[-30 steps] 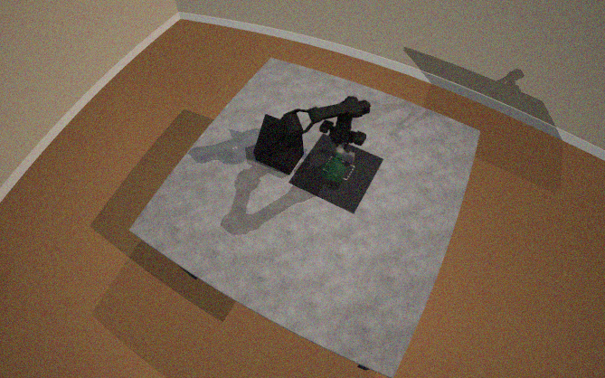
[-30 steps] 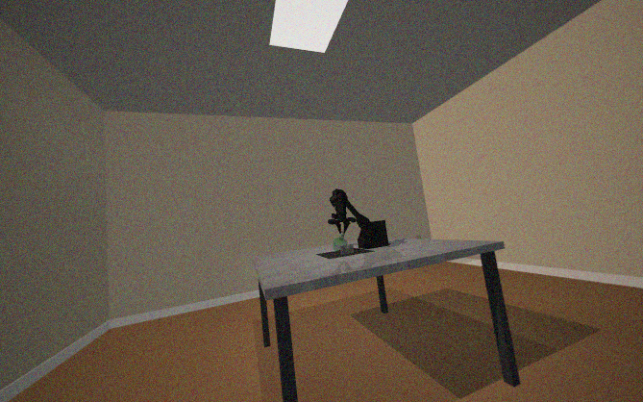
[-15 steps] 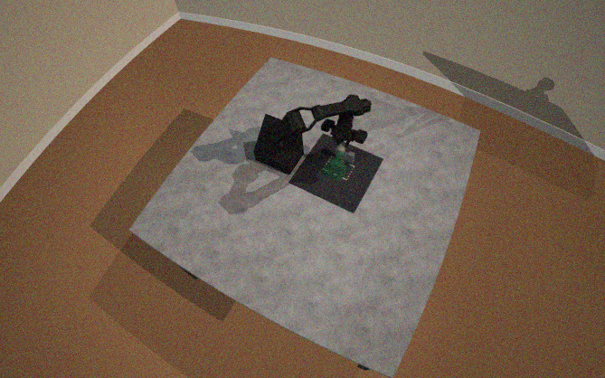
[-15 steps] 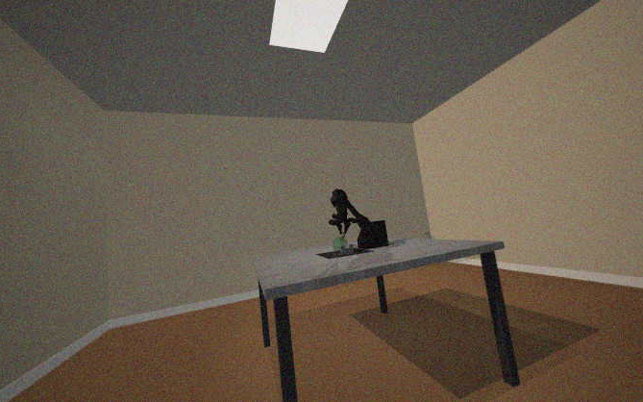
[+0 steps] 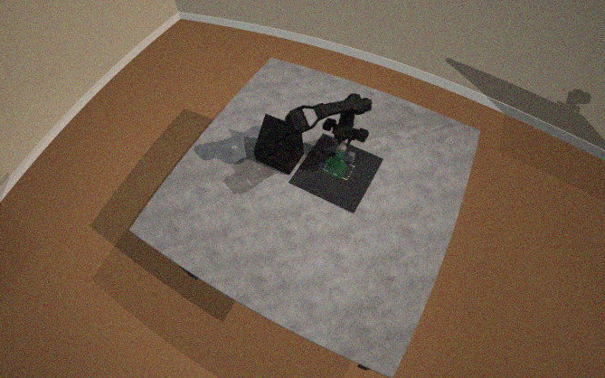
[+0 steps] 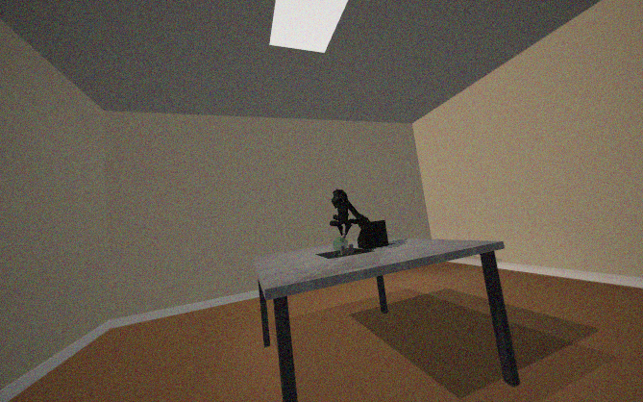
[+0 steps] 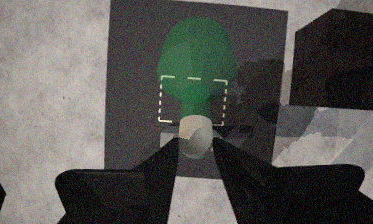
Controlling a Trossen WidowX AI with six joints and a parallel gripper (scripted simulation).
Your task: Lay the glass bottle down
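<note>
My gripper tip is 4 cm to the left of the green glass bottle and 3 cm above it. From my gripper tip the other things lie so: dark mat 1 cm ahead, 5 cm to the right, 12 cm below.
</note>
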